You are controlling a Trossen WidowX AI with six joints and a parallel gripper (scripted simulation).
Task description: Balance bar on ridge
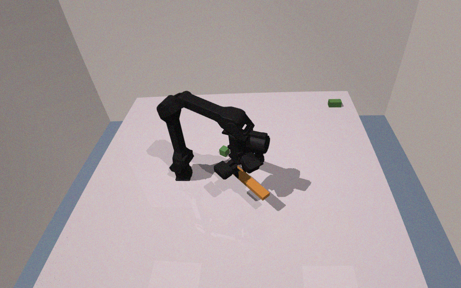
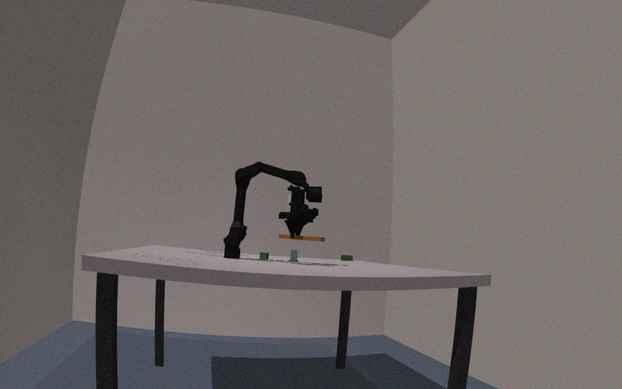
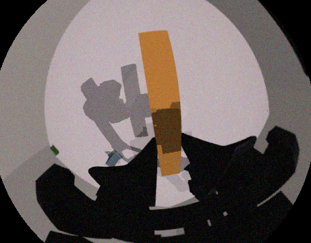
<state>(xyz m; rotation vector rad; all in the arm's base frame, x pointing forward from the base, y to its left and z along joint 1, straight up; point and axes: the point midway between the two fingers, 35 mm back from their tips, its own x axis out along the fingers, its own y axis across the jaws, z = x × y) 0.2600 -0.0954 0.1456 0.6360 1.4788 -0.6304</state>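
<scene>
The orange bar is 2 cm ahead of my gripper tip and 2 cm to the right of it.
</scene>
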